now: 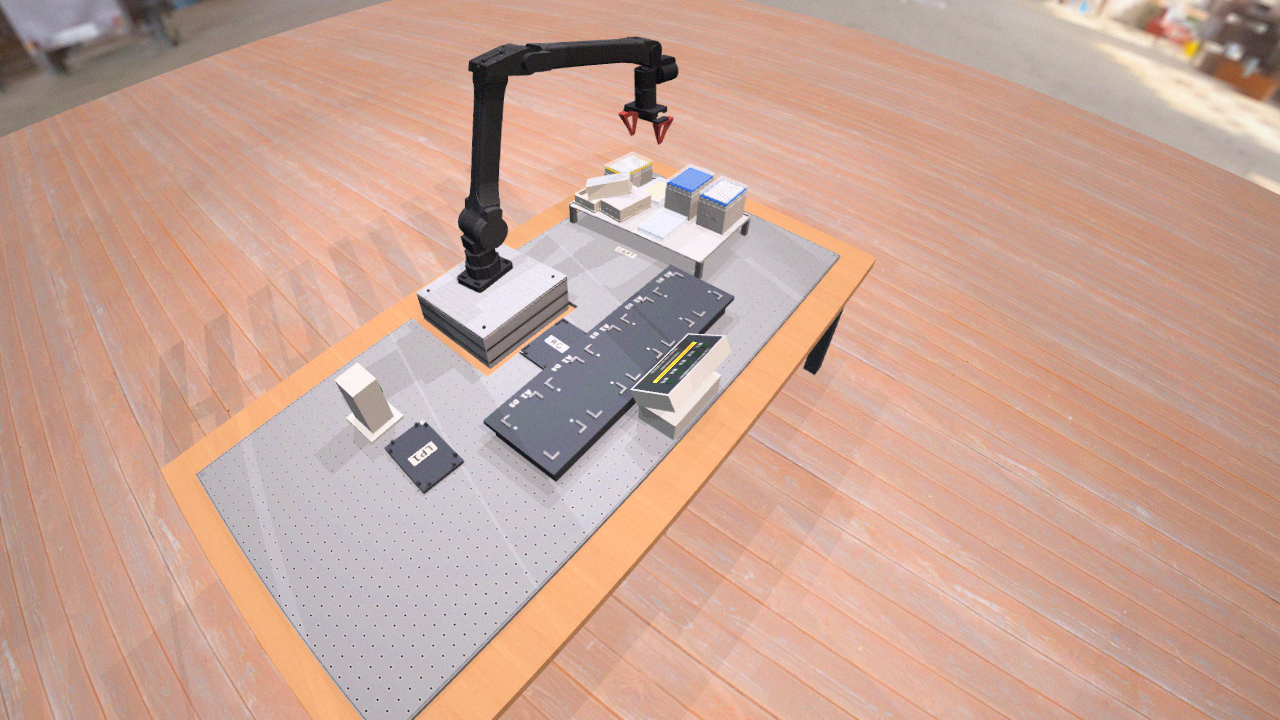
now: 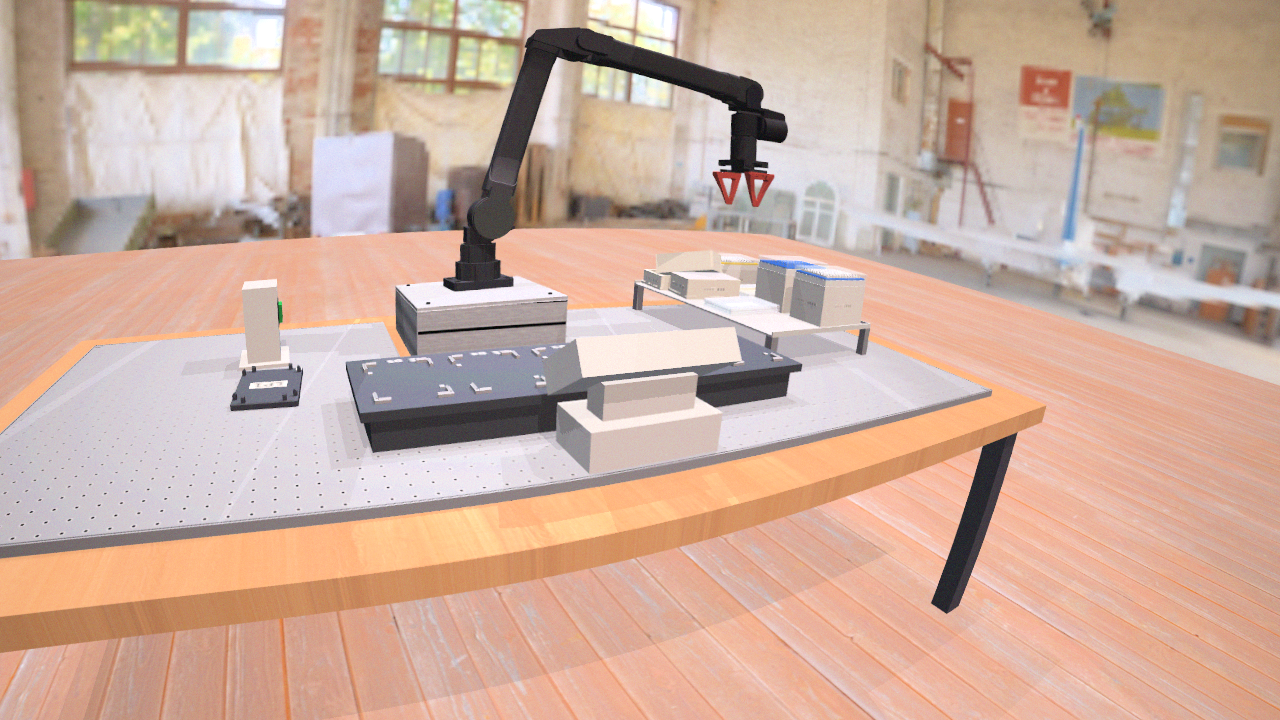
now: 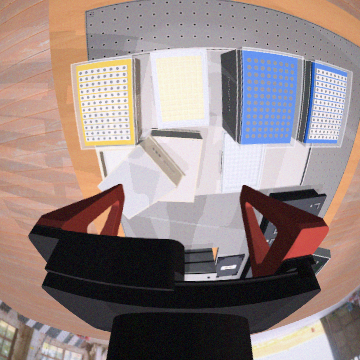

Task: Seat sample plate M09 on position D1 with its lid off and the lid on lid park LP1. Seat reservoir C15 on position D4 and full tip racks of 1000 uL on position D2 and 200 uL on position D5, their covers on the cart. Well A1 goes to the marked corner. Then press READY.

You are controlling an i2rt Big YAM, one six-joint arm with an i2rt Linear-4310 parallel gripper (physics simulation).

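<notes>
My gripper [image 1: 646, 138] [image 2: 743, 205] [image 3: 181, 190] is open and empty, high above the cart [image 1: 691, 243] [image 2: 796, 321]. On the cart stand a yellow-rimmed rack [image 1: 629, 166] [image 3: 105, 102], a blue rack [image 1: 690, 180] [image 3: 270, 97] and a blue-rimmed rack with white tops [image 1: 723, 192] [image 2: 830, 300] [image 3: 329, 105], all under clear covers. A pale yellow plate [image 3: 181, 90] and a clear-covered white plate [image 1: 662, 222] [image 2: 741, 304] [image 3: 242, 162] lie between them. The black deck [image 1: 554, 420] [image 2: 501, 386] and lid park LP1 [image 1: 423, 454] [image 2: 266, 394] hold no labware. Labware labels are unreadable.
A tilted white box [image 1: 609, 185] [image 2: 687, 261] [image 3: 137, 180] leans across a lower white box [image 1: 626, 207] [image 2: 705, 284] [image 3: 190, 167] on the cart. A display panel [image 1: 684, 365] [image 2: 657, 355] stands in front of the deck. A white post [image 1: 365, 399] [image 2: 261, 320] with a green button [image 2: 280, 311] stands beside LP1.
</notes>
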